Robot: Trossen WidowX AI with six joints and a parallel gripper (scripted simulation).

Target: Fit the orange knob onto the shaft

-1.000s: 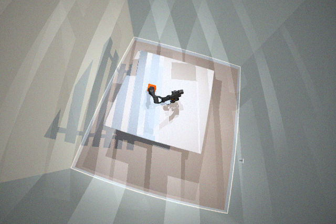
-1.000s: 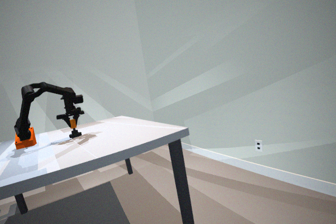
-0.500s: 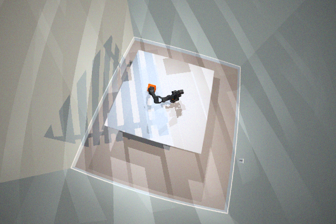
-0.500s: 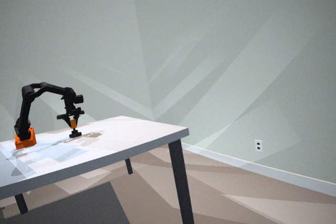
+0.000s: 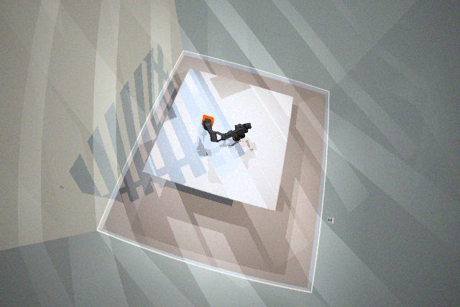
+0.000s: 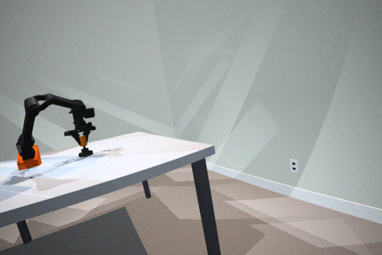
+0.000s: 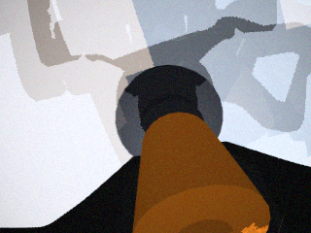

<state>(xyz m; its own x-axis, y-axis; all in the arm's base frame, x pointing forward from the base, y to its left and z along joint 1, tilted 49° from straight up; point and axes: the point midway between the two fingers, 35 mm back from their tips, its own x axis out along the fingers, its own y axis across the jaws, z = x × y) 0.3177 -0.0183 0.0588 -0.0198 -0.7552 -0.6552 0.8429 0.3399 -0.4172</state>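
My gripper tip is now 2 cm below the orange knob. Also, from my gripper tip: dark round pedestal: 4 cm below.
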